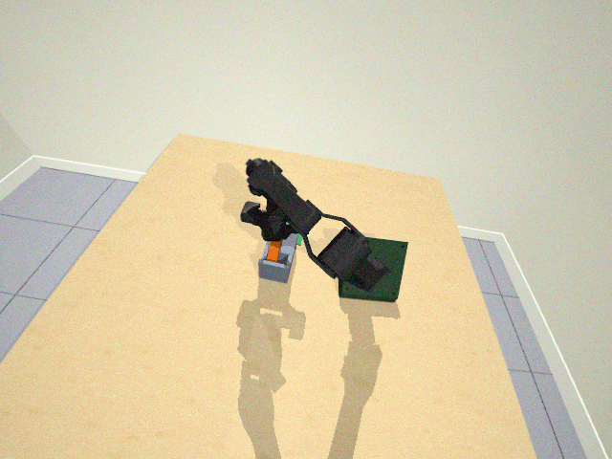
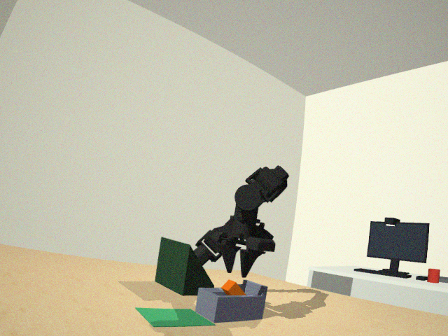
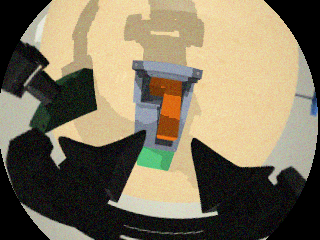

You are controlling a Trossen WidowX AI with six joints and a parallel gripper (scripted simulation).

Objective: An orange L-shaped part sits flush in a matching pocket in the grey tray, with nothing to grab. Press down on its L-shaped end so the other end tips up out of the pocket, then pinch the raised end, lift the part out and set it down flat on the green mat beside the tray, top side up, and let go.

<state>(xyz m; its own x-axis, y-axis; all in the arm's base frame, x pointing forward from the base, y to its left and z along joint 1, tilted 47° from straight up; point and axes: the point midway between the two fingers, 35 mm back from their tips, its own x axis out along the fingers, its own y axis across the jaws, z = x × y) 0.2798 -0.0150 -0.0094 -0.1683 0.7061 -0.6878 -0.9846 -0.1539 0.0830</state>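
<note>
My gripper tip is now 70 mm above the orange L-shaped part, 30 mm to the right of it and 20 mm past it. The rest, counted from my gripper tip: green mat (150 mm to the right, 130 mm below, 10 mm behind).
</note>
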